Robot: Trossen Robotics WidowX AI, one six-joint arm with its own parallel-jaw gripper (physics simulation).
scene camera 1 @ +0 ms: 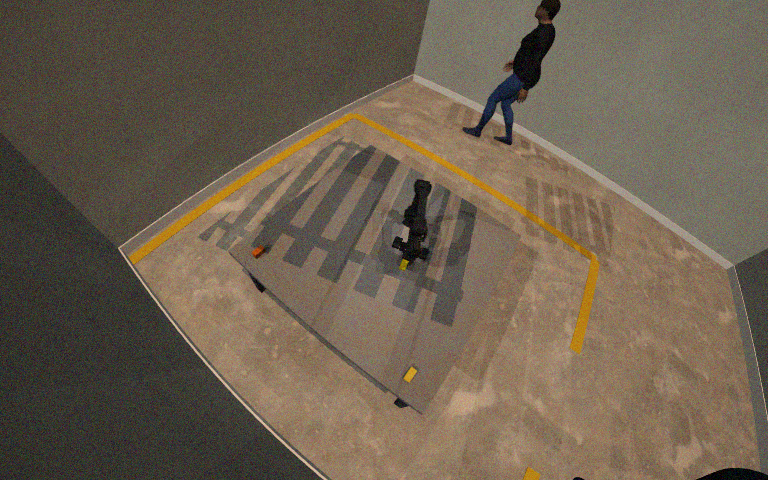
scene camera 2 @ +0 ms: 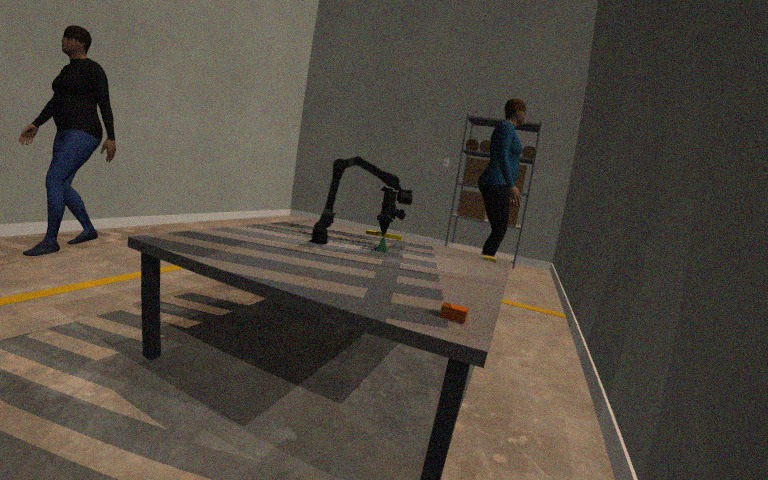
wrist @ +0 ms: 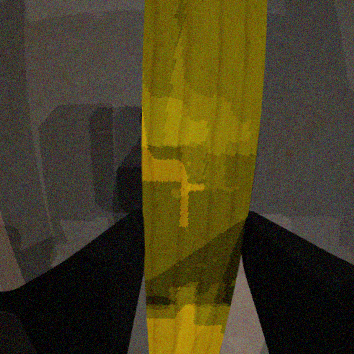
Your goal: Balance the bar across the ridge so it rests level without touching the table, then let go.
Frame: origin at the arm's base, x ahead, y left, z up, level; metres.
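Seen in the pictures: gripper, between the fingertips: (scene camera 2: 383,234) (wrist: 192,223); arm's base, origin of its link: (scene camera 1: 408,222) (scene camera 2: 318,242).
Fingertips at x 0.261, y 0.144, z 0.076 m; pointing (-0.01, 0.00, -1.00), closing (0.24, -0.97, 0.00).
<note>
Offsets run from my fingertips to a thing's middle.
The yellow bar {dy +0.000, dx +0.000, dz -0.001 m} (scene camera 1: 403,264) (scene camera 2: 394,236) (wrist: 200,125) is held across its width between the fingertips of my gripper (scene camera 2: 383,232) (wrist: 192,223). The gripper is shut on it, and the bar looks about level, clear of the table (scene camera 1: 362,370) (scene camera 2: 317,304). The green ridge {dy -0.002, dx +0.002, dz -0.045 m} (scene camera 2: 381,245) stands on the table directly below the grip in scene camera 2, its narrow top at or just under the bar. Whether they touch is too small to tell. The bar and arm hide the ridge in scene camera 1, and the bar covers it in the wrist view.
An orange block {dy -0.644, dx +0.479, dz -0.060 m} (scene camera 1: 258,251) (scene camera 2: 453,312) lies near one table corner. A yellow block {dy +0.356, dx +0.479, dz -0.068 m} (scene camera 1: 410,374) (scene camera 2: 489,258) lies near another corner. Both are well away from the arm. Striped shadows cross the table. Two people and a shelf rack (scene camera 2: 463,169) stand beyond the table.
</note>
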